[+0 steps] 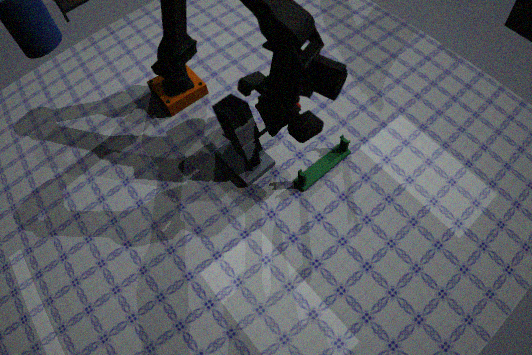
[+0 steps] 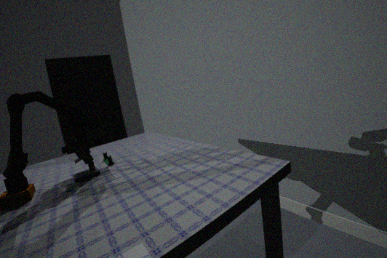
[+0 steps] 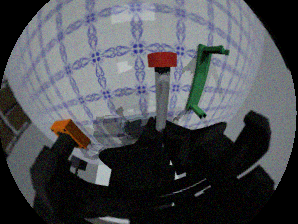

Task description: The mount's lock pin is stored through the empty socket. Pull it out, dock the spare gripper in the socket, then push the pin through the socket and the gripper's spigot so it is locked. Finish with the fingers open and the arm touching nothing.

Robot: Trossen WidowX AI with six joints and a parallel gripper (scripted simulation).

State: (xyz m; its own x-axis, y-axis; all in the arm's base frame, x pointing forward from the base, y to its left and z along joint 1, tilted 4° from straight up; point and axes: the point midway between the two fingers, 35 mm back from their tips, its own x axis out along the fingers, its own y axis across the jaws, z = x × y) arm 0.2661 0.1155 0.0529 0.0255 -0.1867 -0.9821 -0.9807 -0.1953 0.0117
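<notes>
Now: gripper tip 7 cm to the left of the socket. The rest, counted from my gripper tip: green cradle: 10 cm ahead, 6 cm to the left, 2 cm below; dark spare gripper: 7 cm to the right, 8 cm above.
</notes>
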